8 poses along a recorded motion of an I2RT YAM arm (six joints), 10 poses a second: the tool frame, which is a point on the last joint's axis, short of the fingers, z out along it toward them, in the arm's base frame.
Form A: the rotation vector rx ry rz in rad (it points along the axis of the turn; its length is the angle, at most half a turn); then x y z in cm.
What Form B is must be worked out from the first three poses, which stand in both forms.
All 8 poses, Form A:
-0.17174, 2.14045, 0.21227, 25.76, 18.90, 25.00
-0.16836, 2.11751, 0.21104, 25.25, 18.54, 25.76
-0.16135, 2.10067, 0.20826, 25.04, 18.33, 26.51
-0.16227, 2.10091, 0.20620, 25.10, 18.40, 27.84
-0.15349, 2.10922, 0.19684, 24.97, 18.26, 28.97
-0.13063, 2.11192, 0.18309, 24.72, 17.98, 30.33
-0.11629, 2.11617, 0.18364, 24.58, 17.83, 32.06
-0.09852, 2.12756, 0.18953, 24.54, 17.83, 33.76
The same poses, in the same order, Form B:
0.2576, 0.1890, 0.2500, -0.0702, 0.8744, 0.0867, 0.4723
0.2525, 0.1854, 0.2576, -0.0691, 0.8689, 0.0866, 0.4825
0.2504, 0.1833, 0.2651, -0.0664, 0.8649, 0.0857, 0.4901
0.2510, 0.1840, 0.2784, -0.0668, 0.8650, 0.0849, 0.4901
0.2497, 0.1826, 0.2897, -0.0631, 0.8673, 0.0809, 0.4872
0.2472, 0.1798, 0.3033, -0.0537, 0.8684, 0.0753, 0.4872
0.2458, 0.1783, 0.3206, -0.0478, 0.8696, 0.0755, 0.4857
0.2454, 0.1783, 0.3376, -0.0404, 0.8724, 0.0777, 0.4809

